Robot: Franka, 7 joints.
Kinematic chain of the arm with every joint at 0, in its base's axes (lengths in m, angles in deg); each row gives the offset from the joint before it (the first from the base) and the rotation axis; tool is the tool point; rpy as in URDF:
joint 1: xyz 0 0 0.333 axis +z
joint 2: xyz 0 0 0 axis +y
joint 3: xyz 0 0 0.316 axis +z
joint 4: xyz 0.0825 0 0 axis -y
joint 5: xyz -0.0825 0 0.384 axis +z
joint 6: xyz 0 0 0 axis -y
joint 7: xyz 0.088 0 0 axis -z
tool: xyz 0 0 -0.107 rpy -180 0 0
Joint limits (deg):
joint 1: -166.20..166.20
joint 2: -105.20..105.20
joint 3: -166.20..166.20
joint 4: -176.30..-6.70
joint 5: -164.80..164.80
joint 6: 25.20..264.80
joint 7: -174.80..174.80
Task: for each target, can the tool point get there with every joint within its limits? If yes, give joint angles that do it. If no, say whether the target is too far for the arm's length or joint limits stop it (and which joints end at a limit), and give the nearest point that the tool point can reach.
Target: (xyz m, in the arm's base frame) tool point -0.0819 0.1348 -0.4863
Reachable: no: joint limits stop it (at a limit: joint 2) | nearest point -0.0953 0.1569 -0.3513 | short by 0.137 m
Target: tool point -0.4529 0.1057 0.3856
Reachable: yes | joints -93.58 46.10 -93.08 -148.81 43.91 184.54 -57.74
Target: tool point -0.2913 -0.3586 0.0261
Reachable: yes | joints -106.92 44.63 -12.91 -126.50 -95.51 117.65 59.13
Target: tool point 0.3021 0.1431 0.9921
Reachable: yes | joints 96.64 -14.48 -34.71 -48.59 123.76 209.25 -134.80
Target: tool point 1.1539 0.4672 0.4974
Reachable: no: too far | nearest point 0.7883 0.3192 0.4453 | short by 0.398 m
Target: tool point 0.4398 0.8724 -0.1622
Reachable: no: too far | nearest point 0.3445 0.6833 -0.0549 | short by 0.237 m
